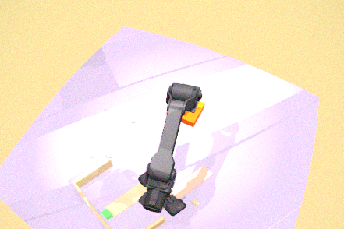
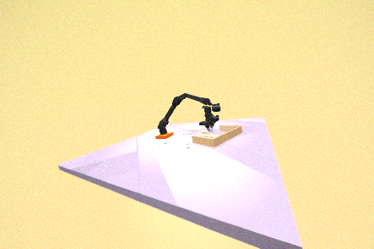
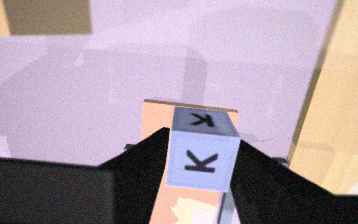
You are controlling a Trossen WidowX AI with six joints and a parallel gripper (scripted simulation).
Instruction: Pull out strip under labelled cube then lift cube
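Right now my gripper tip is 90 mm past the peach-orange strip, 60 mm to the right of it and 10 mm above it. Also, from my gripper tip: tan block 120 mm to the left, 40 mm behind, 10 mm below; then pale blue cube marked k 10 mm above.
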